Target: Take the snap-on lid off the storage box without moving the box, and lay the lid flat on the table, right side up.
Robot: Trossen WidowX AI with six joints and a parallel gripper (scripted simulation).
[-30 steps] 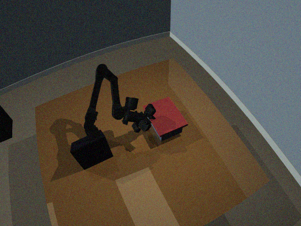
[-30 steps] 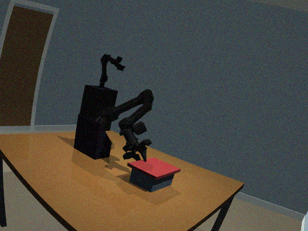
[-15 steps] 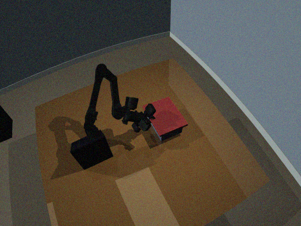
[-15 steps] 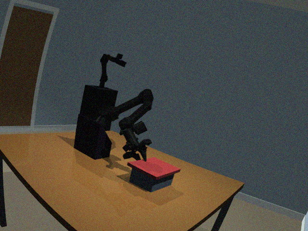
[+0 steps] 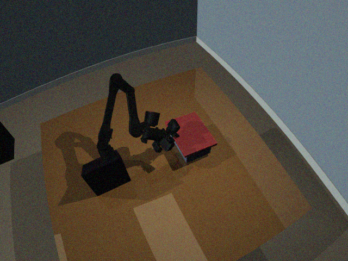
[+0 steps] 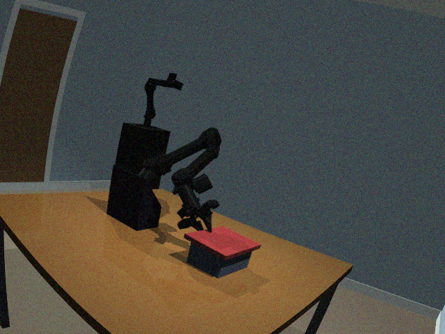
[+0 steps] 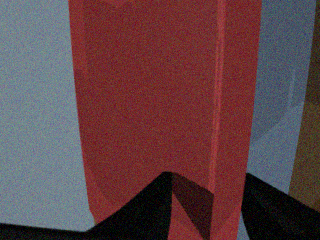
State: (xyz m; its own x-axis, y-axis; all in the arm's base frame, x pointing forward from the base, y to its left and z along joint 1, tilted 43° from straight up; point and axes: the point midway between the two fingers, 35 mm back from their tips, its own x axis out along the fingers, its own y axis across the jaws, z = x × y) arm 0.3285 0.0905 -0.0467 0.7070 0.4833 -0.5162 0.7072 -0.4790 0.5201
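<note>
Right now my gripper tip is 8 cm short of the red lid. Also, from my gripper tip: blue-grey storage box 8 cm ahead, 5 cm below.
</note>
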